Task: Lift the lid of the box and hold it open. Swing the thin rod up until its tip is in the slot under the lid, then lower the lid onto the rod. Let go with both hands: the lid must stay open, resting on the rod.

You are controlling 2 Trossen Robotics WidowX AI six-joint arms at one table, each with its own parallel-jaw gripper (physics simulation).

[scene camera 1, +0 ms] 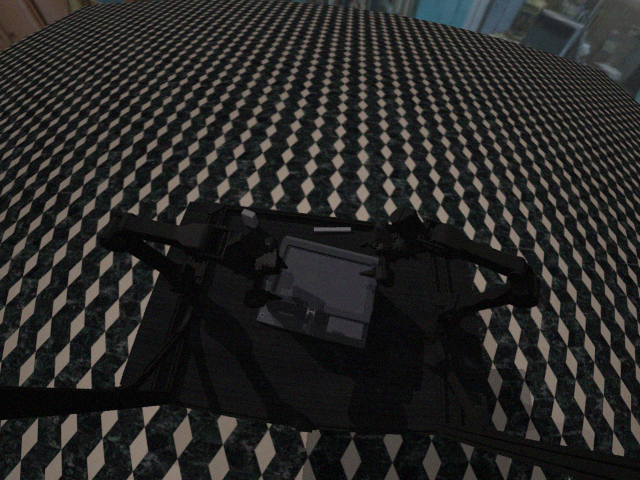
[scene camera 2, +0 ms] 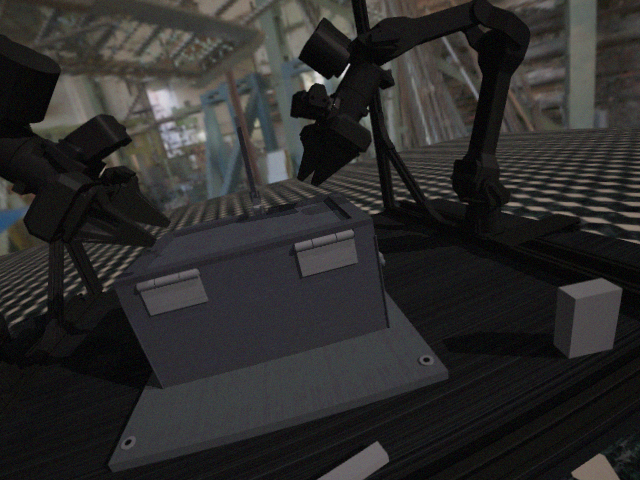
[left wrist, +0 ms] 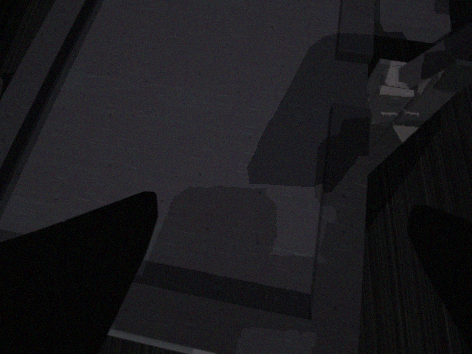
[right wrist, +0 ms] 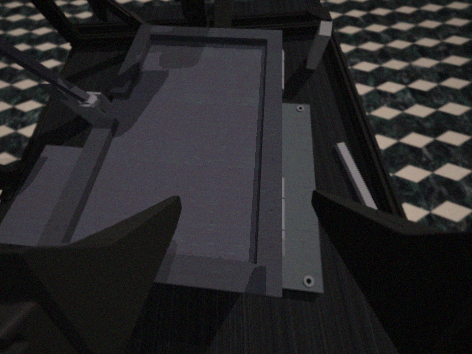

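Pixels of known places: left gripper, fingertip midpoint: (scene camera 1: 284, 283) (scene camera 2: 306, 182) (left wrist: 281, 210) (right wrist: 144, 18); right gripper, fingertip midpoint: (scene camera 1: 360, 260) (scene camera 2: 162, 232) (right wrist: 245, 199); left arm's base at its link origin: (scene camera 1: 189, 288) (scene camera 2: 484, 230) (right wrist: 198, 25); right arm's base at its link origin: (scene camera 1: 443, 318).
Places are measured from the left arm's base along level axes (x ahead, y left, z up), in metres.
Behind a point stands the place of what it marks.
Observation:
The grey box (scene camera 2: 253, 315) @(x 0.488, y 0.144, z 0.065 m) has its framed lid (scene camera 1: 330, 281) @(x 0.484, y 0.040, z 0.144 m) (scene camera 2: 232, 235) @(x 0.488, y 0.039, z 0.144 m) (left wrist: 175, 100) @(x 0.426, y 0.056, z 0.144 m) (right wrist: 200, 125) @(x 0.468, y 0.057, z 0.144 m) down on top, with two hinges on the side facing scene camera 2. The thin dark rod (scene camera 2: 244, 155) @(x 0.432, y -0.104, z 0.247 m) (right wrist: 35, 67) @(x 0.437, y -0.080, z 0.195 m) slants upward from a small pale bracket (scene camera 1: 310, 312) @(x 0.436, y -0.069, z 0.175 m) (right wrist: 91, 99) @(x 0.438, y -0.061, z 0.159 m) at the side opposite the hinges, outside the lid. My left gripper (scene camera 1: 281, 280) @(x 0.354, y 0.000, z 0.186 m) (scene camera 2: 309, 180) @(x 0.354, y 0.000, z 0.186 m) (left wrist: 281, 210) @(x 0.354, y 0.000, z 0.186 m) is open and empty over one end of the lid. My right gripper (scene camera 1: 363, 258) @(x 0.563, y 0.101, z 0.186 m) (scene camera 2: 160, 233) @(x 0.563, y 0.101, z 0.186 m) (right wrist: 245, 199) @(x 0.563, y 0.101, z 0.186 m) is open and empty by the other end. The slot under the lid is hidden.
The box stands on a grey-green base plate (scene camera 2: 284, 395) @(x 0.480, y 0.213, z -0.007 m) (right wrist: 300, 200) @(x 0.528, y 0.210, z -0.007 m). A pale block (scene camera 1: 249, 217) @(x 0.161, y 0.293, z 0.052 m) (scene camera 2: 594, 315) @(x 0.158, y 0.321, z 0.032 m) (right wrist: 319, 45) @(x 0.176, y 0.299, z 0.037 m) stands near the table edge on the left arm's side. A pale strip (scene camera 1: 332, 229) @(x 0.483, y 0.325, z -0.009 m) (scene camera 2: 356, 462) @(x 0.436, y 0.317, z -0.009 m) (right wrist: 356, 175) @(x 0.483, y 0.327, z -0.009 m) lies beyond the hinged side.

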